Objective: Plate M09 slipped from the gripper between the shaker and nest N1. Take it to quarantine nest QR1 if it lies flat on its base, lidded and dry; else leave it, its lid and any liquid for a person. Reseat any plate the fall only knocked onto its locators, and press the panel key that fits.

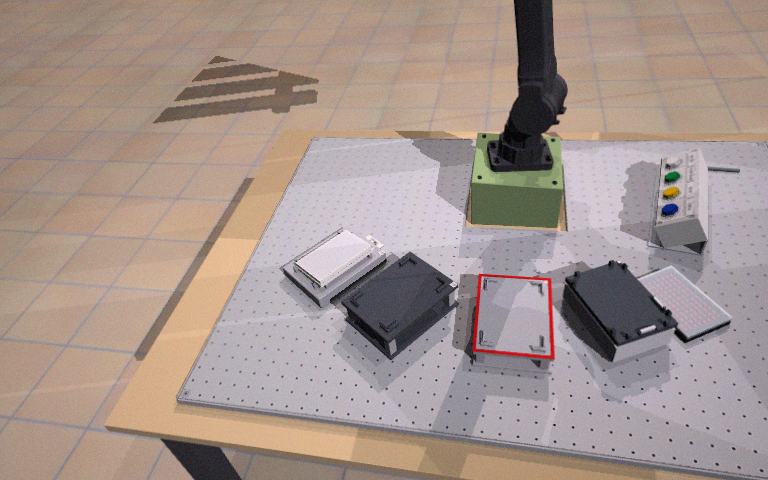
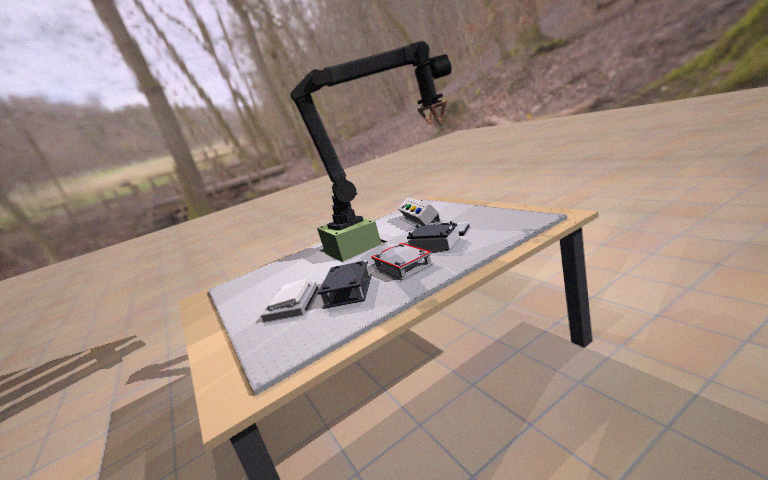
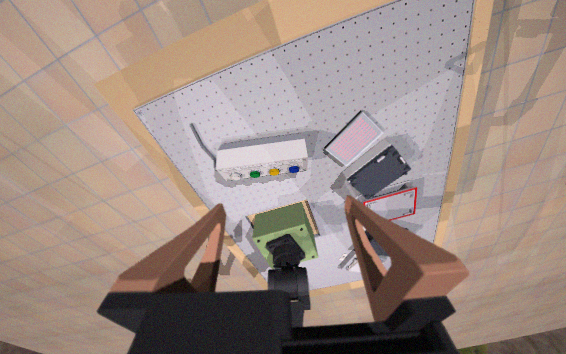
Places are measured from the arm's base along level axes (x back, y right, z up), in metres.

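Where they show: gripper, fingertip midpoint: [image 2: 435,124] [image 3: 284,205]; arm's base, link origin: [image 1: 518,158] [image 2: 345,224] [image 3: 286,248].
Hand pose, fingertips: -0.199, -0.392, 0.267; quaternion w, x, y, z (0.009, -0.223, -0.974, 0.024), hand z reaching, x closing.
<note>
Each offset is from my fingertips to the top centre of the thing, as dx, dy, dz. "spot": to the spot under its first point. Level surfaces: height alone.
My gripper [image 2: 434,121] [image 3: 284,205] is open and empty, high above the table. A white plate-like block @(+0.007, +0.765, -0.314) [image 1: 334,257] [image 2: 293,294] sits on a low grey base at the left; its exact seating is unclear. Beside it is a dark nest @(-0.109, +0.638, -0.302) [image 1: 399,300] [image 2: 345,275] with corner locators. The red-edged nest @(-0.155, +0.453, -0.315) [image 1: 512,314] [image 2: 402,255] [image 3: 395,205] has a bare grey top. A dark-topped box @(spot: -0.162, +0.292, -0.306) [image 1: 620,305] [image 2: 433,230] [image 3: 378,172] is to its right. Beyond lies a flat panel with pink dots @(-0.123, +0.182, -0.344) [image 1: 688,302] [image 3: 354,138]. M09's label, lid and any liquid cannot be made out.
The key panel @(+0.104, +0.100, -0.277) [image 1: 697,195] [image 2: 424,212] [image 3: 262,155] has white, green, yellow and blue keys and a grey cable behind. The green arm base [image 1: 515,203] [image 2: 351,240] [image 3: 280,222] stands at the table's rear edge. The nests stand close together along the perforated board @(dz -0.360) [image 1: 317,367].
</note>
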